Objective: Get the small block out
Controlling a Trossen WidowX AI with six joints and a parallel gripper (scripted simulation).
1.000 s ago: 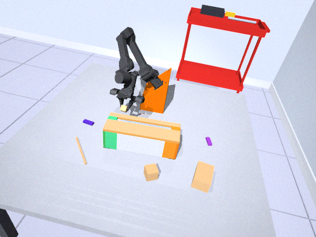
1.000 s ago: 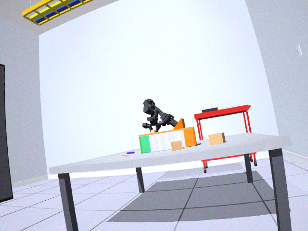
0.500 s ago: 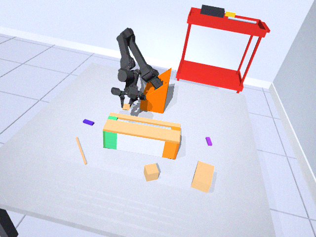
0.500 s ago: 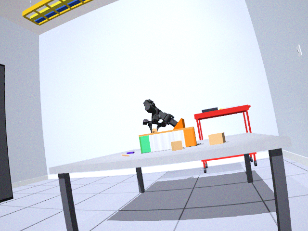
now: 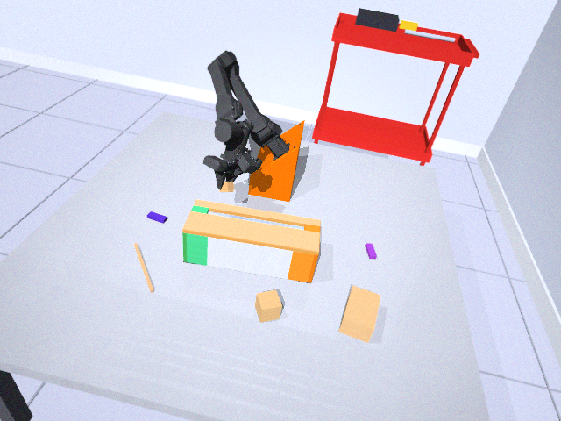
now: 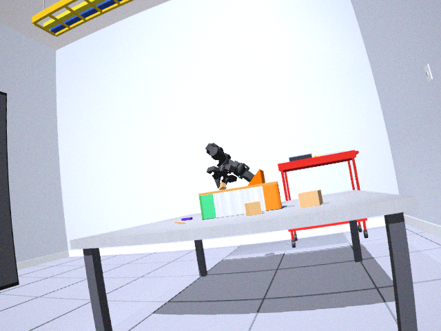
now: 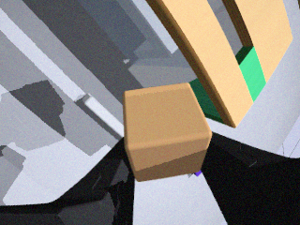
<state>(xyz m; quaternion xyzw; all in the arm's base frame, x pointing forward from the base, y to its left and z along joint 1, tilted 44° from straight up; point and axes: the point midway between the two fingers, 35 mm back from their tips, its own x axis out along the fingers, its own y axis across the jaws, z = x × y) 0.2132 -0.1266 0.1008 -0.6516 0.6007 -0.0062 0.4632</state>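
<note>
My gripper tip is 10 mm to the right of the small tan block and 10 mm below it. From my gripper tip the other things lie so: thin wooden stick: 240 mm ahead, 180 mm to the right, 140 mm below.
</note>
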